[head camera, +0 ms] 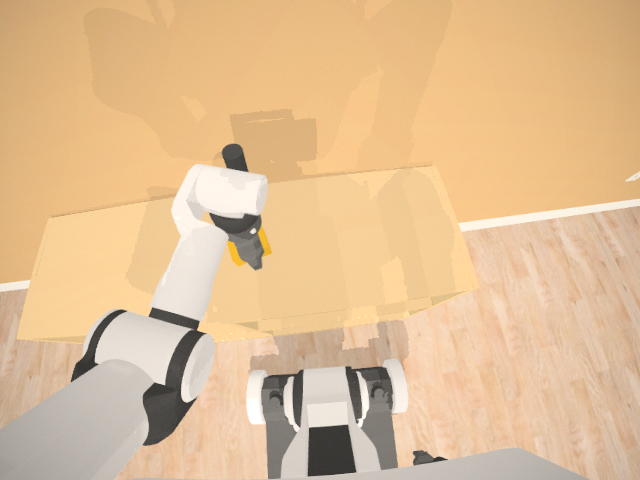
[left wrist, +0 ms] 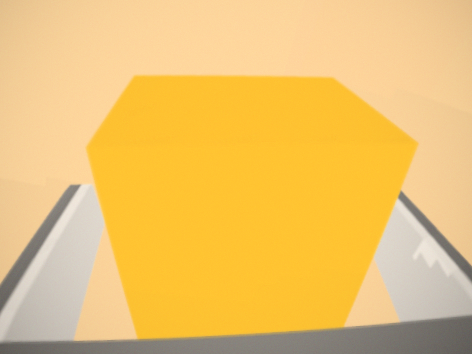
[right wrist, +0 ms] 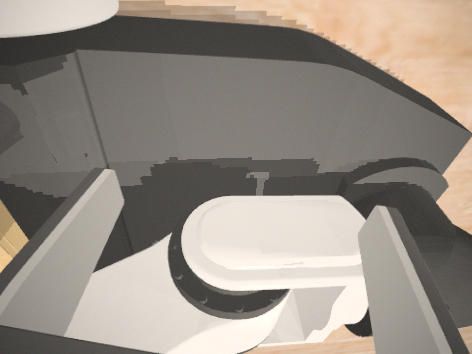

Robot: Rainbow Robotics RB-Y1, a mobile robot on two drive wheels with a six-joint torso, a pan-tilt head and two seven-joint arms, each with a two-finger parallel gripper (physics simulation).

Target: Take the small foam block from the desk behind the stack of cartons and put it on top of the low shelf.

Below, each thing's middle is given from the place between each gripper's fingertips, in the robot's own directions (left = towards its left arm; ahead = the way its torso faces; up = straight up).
The yellow foam block (left wrist: 234,205) is 62 cm ahead of my right hand, 40 cm to the left of it and 26 cm above it.
Right now the yellow foam block is 2 cm above my left hand.
